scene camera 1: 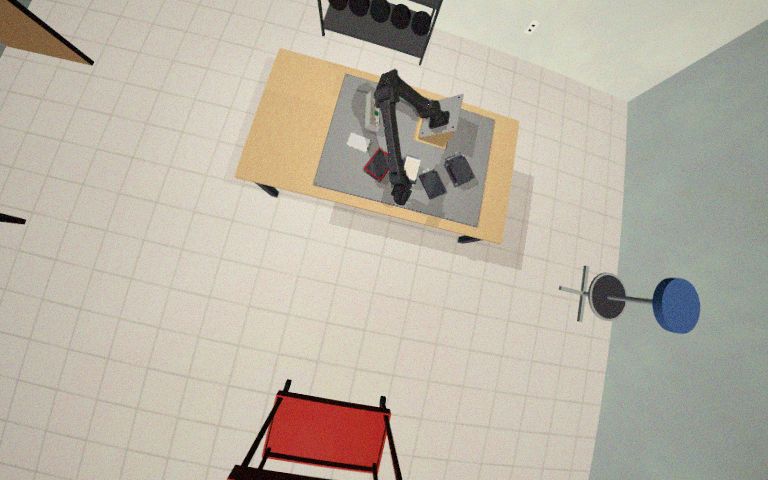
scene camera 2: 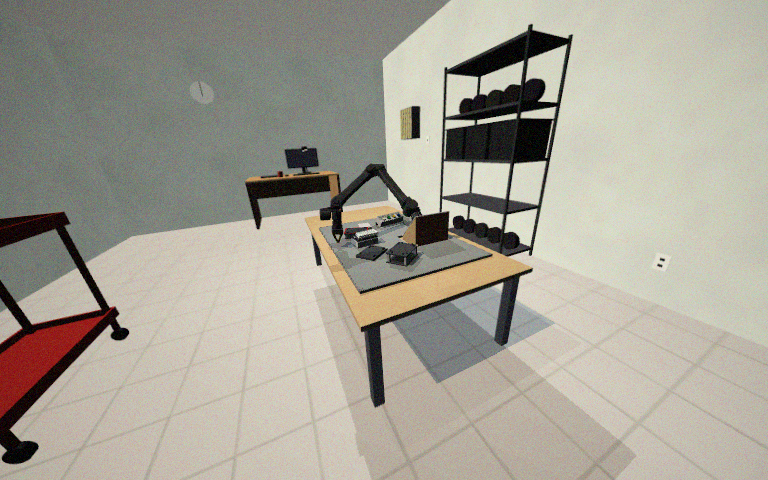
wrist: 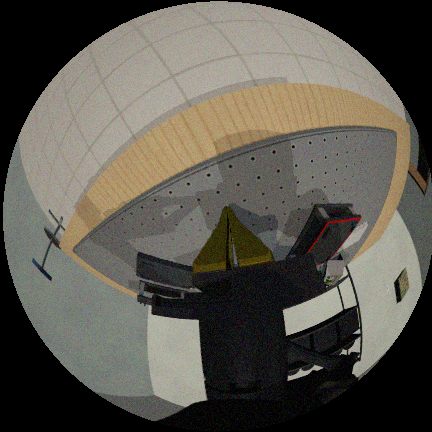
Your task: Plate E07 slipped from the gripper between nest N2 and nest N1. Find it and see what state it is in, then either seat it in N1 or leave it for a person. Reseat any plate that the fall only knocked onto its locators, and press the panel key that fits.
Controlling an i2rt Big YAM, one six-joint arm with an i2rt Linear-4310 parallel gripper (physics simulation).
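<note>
My gripper is shut and empty, low over the perforated grey mat near the table's front edge. A white plate sits on a dark holder behind it; the gripper mostly hides it in the wrist view. A red-rimmed dark tray stands on one side. On the other are a low dark block and a dark block with corner posts. The key panel stands behind. No label reads, so N1, N2 and E07 cannot be told.
A flat white card lies near the red-rimmed tray. An upright board with wooden sides stands at the back by the arm's base. The wooden table surrounds the mat. A black shelf rack stands behind the table.
</note>
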